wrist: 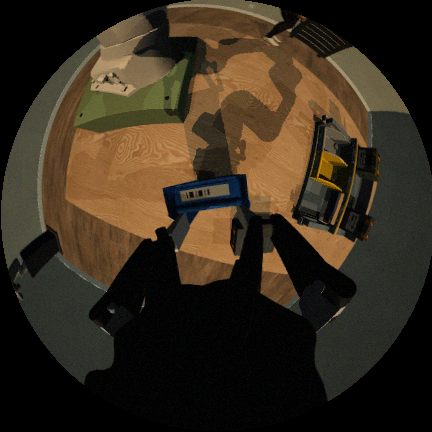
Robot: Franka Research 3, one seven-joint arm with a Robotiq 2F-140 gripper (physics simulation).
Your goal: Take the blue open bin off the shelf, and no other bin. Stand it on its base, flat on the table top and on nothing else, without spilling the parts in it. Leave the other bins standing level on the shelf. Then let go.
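The blue open bin (pixel 206 195) is at the fingertips in the middle of the wrist view, its white barcode label turned towards the camera. My gripper (pixel 211 214) has its fingers partly spread, with the tips against the bin near its two ends, and it holds the bin over the wooden table top (pixel 135 165). The bin looks slightly turned in the view. Its inside and the parts in it are hidden. The gap between its base and the table cannot be told. The shelf (pixel 354 155) stands at the right, away from the gripper.
A yellow bin (pixel 327 170) stands on the shelf among grey bins. Dark bins with orange parts (pixel 369 157) (pixel 361 227) are at its far side. A grey box (pixel 267 242) is partly hidden by the right finger. The green robot base (pixel 135 107) is at the upper left.
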